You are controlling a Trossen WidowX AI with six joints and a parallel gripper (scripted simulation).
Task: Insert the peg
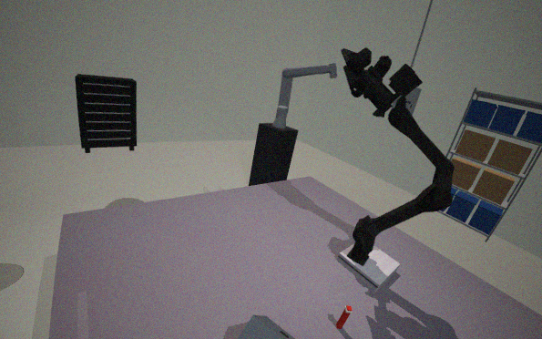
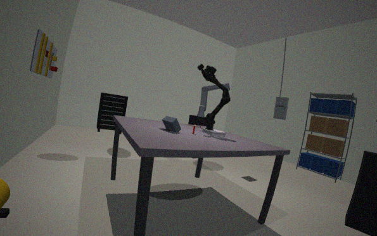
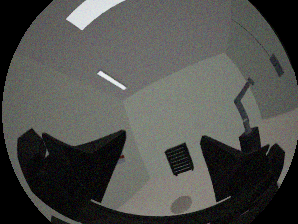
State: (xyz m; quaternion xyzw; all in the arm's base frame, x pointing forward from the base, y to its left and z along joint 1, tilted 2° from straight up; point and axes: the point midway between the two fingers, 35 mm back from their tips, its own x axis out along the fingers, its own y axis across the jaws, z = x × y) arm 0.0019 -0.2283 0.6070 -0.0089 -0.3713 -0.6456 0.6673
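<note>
Right now the red peg is 60 cm below my gripper tip, 32 cm to the left of it and 25 cm ahead of it. Round my gripper tip: sloped panel 61 cm below, 43 cm ahead, 24 cm to the left.
</note>
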